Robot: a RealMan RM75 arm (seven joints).
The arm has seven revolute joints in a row. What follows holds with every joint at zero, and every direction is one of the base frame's.
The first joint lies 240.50 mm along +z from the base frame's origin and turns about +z.
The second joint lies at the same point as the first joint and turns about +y.
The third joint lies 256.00 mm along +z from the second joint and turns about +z.
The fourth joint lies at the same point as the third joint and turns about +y.
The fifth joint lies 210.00 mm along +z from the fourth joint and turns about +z.
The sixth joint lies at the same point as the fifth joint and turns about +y.
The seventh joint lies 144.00 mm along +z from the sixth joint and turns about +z.
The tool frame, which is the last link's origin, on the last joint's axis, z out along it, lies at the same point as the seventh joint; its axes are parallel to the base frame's.
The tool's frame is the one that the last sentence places.
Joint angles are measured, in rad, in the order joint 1, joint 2, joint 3, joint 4, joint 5, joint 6, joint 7. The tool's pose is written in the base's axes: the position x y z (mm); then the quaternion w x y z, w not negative. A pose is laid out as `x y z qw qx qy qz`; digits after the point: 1 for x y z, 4 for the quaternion.
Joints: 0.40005, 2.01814, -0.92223, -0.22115, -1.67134, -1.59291, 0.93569
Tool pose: 301.4 248.4 -44.8 0.1099 -0.9180 0.2067 0.3201
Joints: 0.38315, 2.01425, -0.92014, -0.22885, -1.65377, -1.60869, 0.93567
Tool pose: 303.8 245.9 -40.0 0.1174 -0.9137 0.2088 0.3283
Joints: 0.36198, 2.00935, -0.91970, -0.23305, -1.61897, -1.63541, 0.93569
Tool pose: 305.7 242.5 -33.4 0.1277 -0.9054 0.2123 0.3447
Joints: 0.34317, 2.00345, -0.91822, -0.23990, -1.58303, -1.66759, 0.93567
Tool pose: 306.6 239.8 -25.5 0.1377 -0.8970 0.2118 0.3627
